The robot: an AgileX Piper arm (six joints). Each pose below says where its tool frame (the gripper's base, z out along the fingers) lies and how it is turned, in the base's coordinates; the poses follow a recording.
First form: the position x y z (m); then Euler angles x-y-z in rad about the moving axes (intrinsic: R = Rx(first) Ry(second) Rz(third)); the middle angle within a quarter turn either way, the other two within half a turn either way.
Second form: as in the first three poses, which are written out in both.
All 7 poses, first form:
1: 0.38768, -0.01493, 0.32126, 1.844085, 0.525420, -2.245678
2: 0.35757, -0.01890, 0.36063, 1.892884, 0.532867, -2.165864
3: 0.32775, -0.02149, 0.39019, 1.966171, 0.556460, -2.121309
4: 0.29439, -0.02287, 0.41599, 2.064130, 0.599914, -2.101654
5: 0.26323, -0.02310, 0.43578, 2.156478, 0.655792, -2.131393
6: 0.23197, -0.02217, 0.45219, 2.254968, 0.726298, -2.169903
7: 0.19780, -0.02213, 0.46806, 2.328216, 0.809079, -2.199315
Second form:
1: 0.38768, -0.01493, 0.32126, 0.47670, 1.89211, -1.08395
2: 0.35757, -0.01890, 0.36063, 0.57021, 1.88532, -0.98279
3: 0.32775, -0.02149, 0.39019, 0.63475, 1.90212, -0.87056
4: 0.29439, -0.02287, 0.41599, 0.67797, 1.93399, -0.73564
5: 0.26323, -0.02310, 0.43578, 0.66407, 1.97394, -0.62498
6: 0.23197, -0.02217, 0.45219, 0.63582, 2.00331, -0.50146
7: 0.19780, -0.02213, 0.46806, 0.59463, 2.00153, -0.38898
